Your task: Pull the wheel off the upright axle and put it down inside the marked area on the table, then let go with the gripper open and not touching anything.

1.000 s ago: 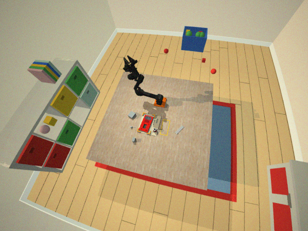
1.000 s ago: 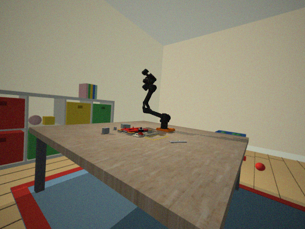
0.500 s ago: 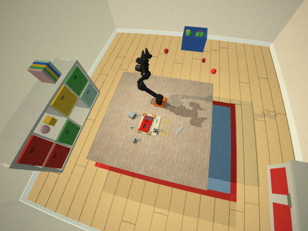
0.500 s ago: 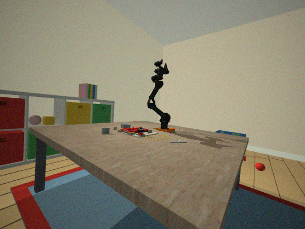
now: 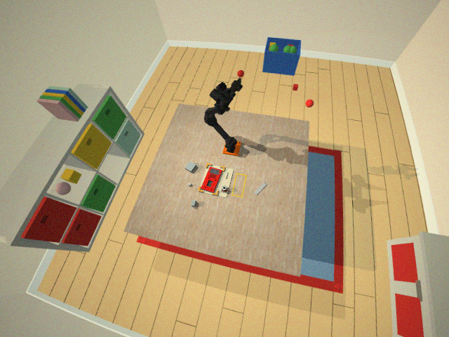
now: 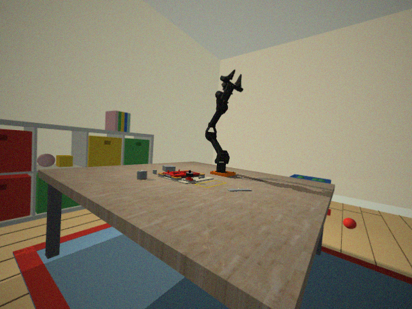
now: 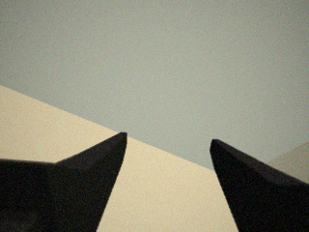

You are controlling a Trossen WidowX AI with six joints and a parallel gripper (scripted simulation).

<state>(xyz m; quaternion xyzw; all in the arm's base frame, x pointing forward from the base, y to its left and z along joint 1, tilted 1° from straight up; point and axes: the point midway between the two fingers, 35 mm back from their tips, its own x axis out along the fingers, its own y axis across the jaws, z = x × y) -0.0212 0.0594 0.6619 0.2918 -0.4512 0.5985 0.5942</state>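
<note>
The dark wheel lies 670 mm below my gripper tip, 380 mm ahead of it and 20 mm to the left of it. The rest, counted from my gripper tip: flat grey bar 710 mm below, 280 mm to the left, 280 mm ahead.
</note>
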